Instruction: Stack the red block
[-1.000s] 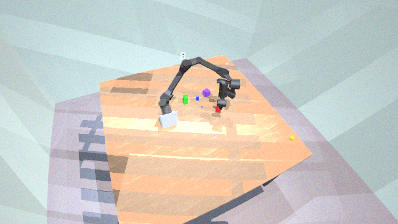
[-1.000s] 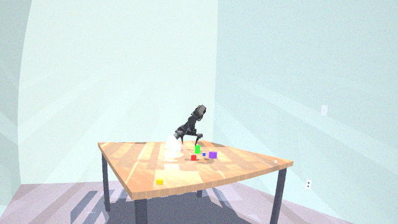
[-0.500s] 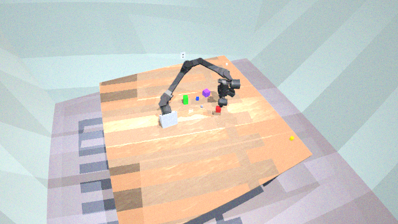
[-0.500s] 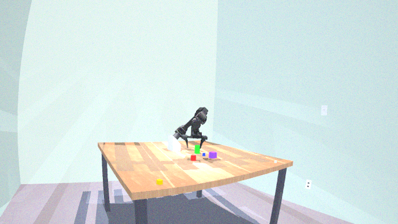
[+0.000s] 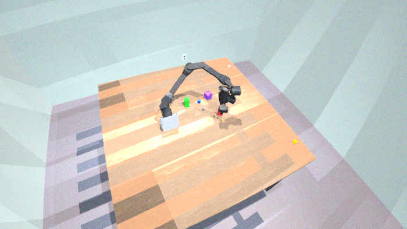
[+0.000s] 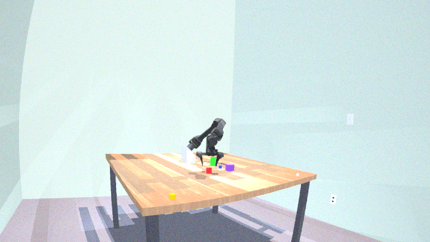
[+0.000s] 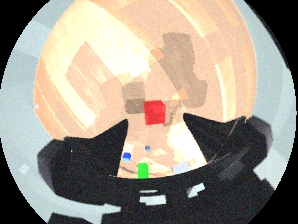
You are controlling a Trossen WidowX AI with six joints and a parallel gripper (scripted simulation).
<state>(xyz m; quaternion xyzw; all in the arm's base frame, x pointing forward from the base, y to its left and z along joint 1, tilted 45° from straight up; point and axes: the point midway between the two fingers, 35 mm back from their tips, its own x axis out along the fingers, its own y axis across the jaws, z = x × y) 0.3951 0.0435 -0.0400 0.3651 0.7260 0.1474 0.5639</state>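
The red block lies 3 cm below my gripper tip. Also, from my gripper tip: yellow block: 42 cm ahead, 41 cm to the right, 4 cm below; then purple cube: 3 cm behind, 19 cm to the left, 3 cm below; then blue cube: 12 cm behind, 16 cm to the left, 4 cm below.
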